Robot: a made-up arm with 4 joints.
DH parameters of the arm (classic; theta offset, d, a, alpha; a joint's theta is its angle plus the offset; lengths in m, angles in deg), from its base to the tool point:
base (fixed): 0 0.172 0 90
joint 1: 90 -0.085 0.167 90
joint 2: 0 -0.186 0.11 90
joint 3: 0 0.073 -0.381 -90
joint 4: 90 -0.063 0.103 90
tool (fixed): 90 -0.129 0 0
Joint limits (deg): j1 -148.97..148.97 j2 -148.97..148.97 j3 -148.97..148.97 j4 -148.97..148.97
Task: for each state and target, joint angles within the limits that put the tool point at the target. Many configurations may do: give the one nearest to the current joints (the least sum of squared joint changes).
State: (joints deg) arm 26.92 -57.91 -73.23 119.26
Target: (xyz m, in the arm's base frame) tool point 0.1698 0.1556 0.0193
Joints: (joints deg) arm -26.41 -54.02 -73.37 106.73
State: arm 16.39 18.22 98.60 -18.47
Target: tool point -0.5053 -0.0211 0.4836
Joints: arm -13.08 20.17 72.51 -53.43
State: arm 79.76 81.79 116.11 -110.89
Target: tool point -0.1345 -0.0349 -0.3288
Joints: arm 85.72 85.59 79.50 -74.10
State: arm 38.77 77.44 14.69 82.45
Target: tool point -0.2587 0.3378 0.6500
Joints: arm 6.97 113.46 -6.05 94.82
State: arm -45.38 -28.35 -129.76 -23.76
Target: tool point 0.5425 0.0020 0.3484
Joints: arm -52.62 1.20 -132.92 -25.26
